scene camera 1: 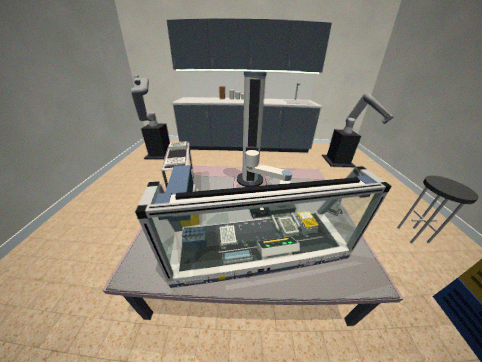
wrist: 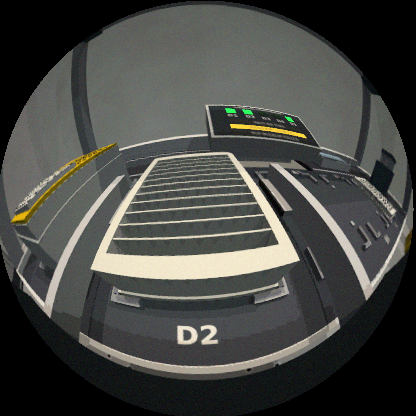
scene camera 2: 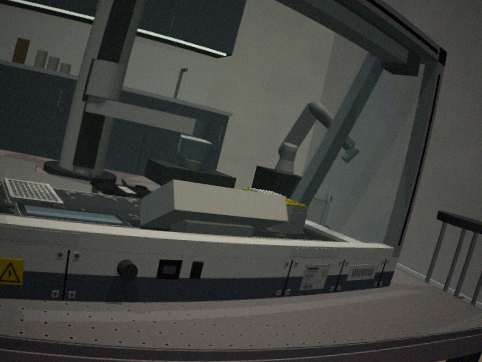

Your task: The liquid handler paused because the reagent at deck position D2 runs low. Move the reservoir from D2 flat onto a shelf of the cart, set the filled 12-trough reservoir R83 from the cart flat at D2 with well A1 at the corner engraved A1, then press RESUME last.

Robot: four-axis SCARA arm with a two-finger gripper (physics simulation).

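Pixels of known places: gripper, fingertip midpoint: (scene camera 1: 288, 228) (wrist: 196, 175); arm's base, link origin: (scene camera 1: 249, 179).
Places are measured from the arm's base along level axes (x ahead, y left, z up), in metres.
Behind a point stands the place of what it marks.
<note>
The reservoir (wrist: 195, 267) {x 0.597, y 0.205, z 0.102 m} (scene camera 1: 287, 225) {x 0.656, y 0.216, z 0.096 m} sits at D2, with pale rim and crosswise trough walls; from this low angle its liquid does not show. My gripper (wrist: 196, 175) {x 0.679, y 0.221, z 0.094 m} is open and low, one finger along each long side of the reservoir. In scene camera 2 its tips are hidden behind the display housing (scene camera 2: 215, 205). The cart (scene camera 1: 175, 166) stands back left in scene camera 1 with pale labware on top; I cannot tell which piece is R83. The display (wrist: 265, 125) {x 0.798, y 0.134, z 0.130 m} (scene camera 1: 278, 245) shows green squares and a yellow bar. The RESUME button cannot be made out.
A yellow-topped tip box (wrist: 65, 182) (scene camera 1: 307, 221) stands beside D2. A white plate (scene camera 1: 228, 234) (scene camera 2: 32, 191) and a dark blue rack (scene camera 1: 193, 237) stand farther along the deck. The glazed enclosure's top beam (scene camera 1: 265, 189) {x 0.879, y 0.020, z 0.526 m} crosses above the deck.
</note>
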